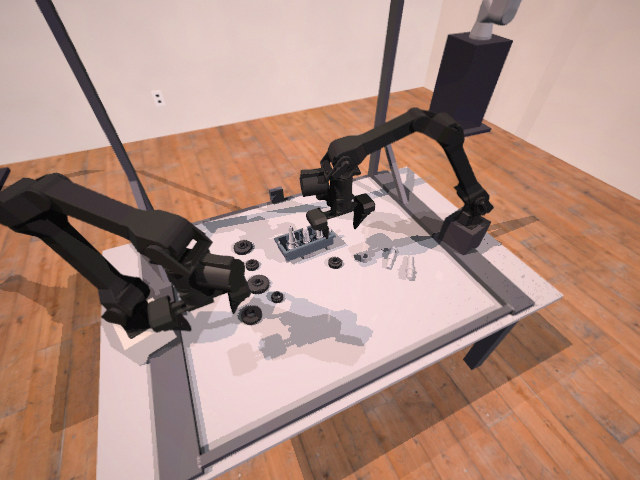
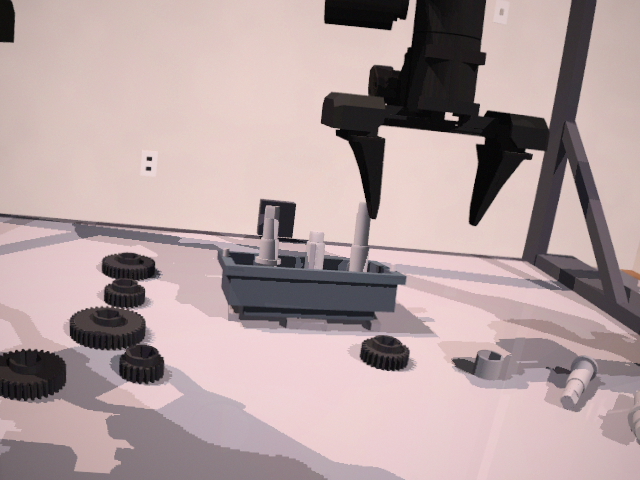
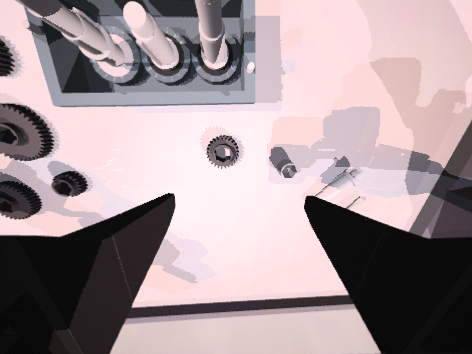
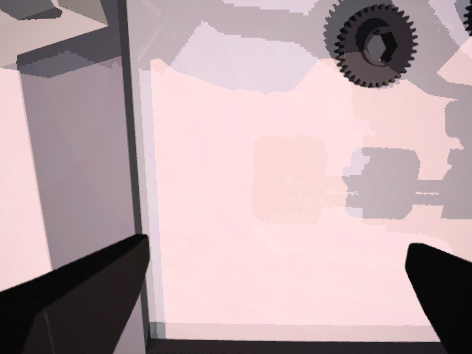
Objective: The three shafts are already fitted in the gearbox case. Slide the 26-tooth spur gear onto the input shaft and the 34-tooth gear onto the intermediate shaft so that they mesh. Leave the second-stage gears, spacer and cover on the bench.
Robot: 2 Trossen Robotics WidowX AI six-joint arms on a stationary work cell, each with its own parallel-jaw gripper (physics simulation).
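Places are measured from the left arm's base along level axes (x ahead, y left, z up), in metres.
Where they show: left gripper, fingertip midpoint: (image 1: 340,233) (image 2: 423,221) (image 3: 241,200); right gripper, fingertip midpoint: (image 1: 212,320) (image 4: 276,251); left arm's base at its link origin: (image 1: 468,220); right arm's base at its link origin: (image 1: 139,322).
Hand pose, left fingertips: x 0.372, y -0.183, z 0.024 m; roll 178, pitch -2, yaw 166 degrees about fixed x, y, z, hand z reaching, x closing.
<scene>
Each offset is from my left fingertips to the top centre of the thing.
The blue-grey gearbox case @(dx +0.048, dy -0.116, dz -0.066 m) (image 1: 309,250) (image 2: 310,297) (image 3: 150,98) stands on the bench with three upright shafts, a left one @(dx +0.088, dy -0.129, dz -0.022 m) (image 2: 268,240), a short middle one @(dx +0.042, dy -0.118, dz -0.043 m) (image 2: 315,252) and a tall right one @(dx -0.005, dy -0.112, dz -0.010 m) (image 2: 360,237). No gear shows on them. A small dark gear @(dx +0.013, dy -0.004, dz -0.113 m) (image 1: 335,266) (image 2: 384,357) (image 3: 212,152) lies flat in front of the case. Several more dark gears lie at the left, among them a large one @(dx +0.317, dy +0.000, dz -0.113 m) (image 1: 251,320) (image 2: 32,384) (image 4: 350,50). My left gripper (image 1: 341,231) (image 2: 422,221) (image 3: 241,200) is open and empty, above the bench at the case's right end. My right gripper (image 1: 211,319) (image 4: 276,251) is open and empty, left of the gears.
A grey spacer ring @(dx -0.073, dy +0.041, dz -0.113 m) (image 2: 485,366) (image 3: 288,171) lies right of the small gear. Two pale loose shafts @(dx -0.141, dy +0.093, dz -0.105 m) (image 1: 391,259) @(dx -0.158, dy +0.157, dz -0.106 m) (image 1: 410,269) lie farther right. Dark frame rails (image 1: 356,356) border the bench top, with frame posts (image 1: 387,67) at the back.
</scene>
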